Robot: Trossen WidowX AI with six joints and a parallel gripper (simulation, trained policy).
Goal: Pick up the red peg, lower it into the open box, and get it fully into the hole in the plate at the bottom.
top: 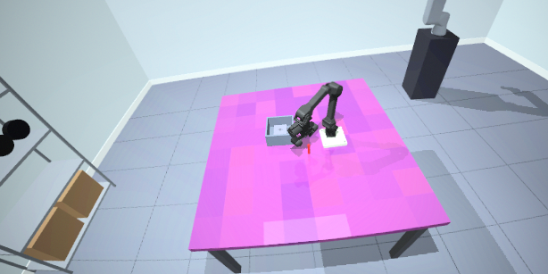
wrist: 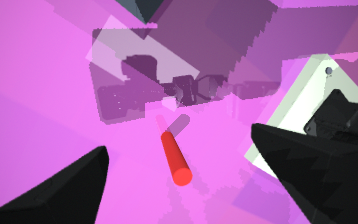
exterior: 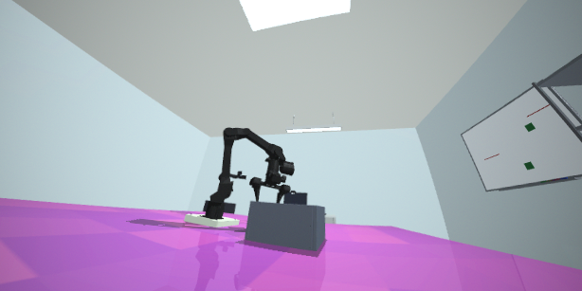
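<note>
The red peg is 5 cm below my gripper tip, 2 cm to the left of it and 2 cm behind it. Round my gripper tip: grey box: 16 cm ahead, 15 cm to the right, 6 cm below; plate: 16 cm ahead, 15 cm to the right, 4 cm below.
</note>
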